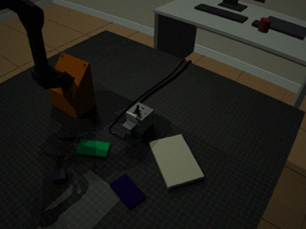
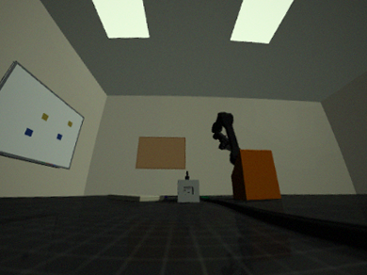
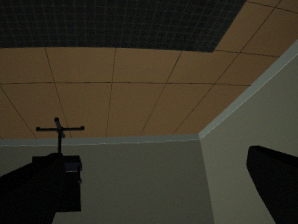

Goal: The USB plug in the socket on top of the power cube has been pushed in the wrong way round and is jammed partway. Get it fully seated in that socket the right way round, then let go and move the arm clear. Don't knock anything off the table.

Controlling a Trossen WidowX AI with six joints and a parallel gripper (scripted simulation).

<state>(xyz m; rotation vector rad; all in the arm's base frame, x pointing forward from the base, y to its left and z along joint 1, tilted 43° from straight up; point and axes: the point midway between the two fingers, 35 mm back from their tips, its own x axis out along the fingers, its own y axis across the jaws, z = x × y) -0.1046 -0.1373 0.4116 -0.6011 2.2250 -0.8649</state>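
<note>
The USB plug lies 41 cm ahead of my gripper tip, 48 cm to the left of it and 25 cm below it. Round my gripper tip: dark blue card (57 cm ahead, 24 cm to the left, 33 cm below); green card (36 cm ahead, 29 cm to the left, 33 cm below); purple cube (37 cm ahead, 13 cm to the left, 33 cm below).
</note>
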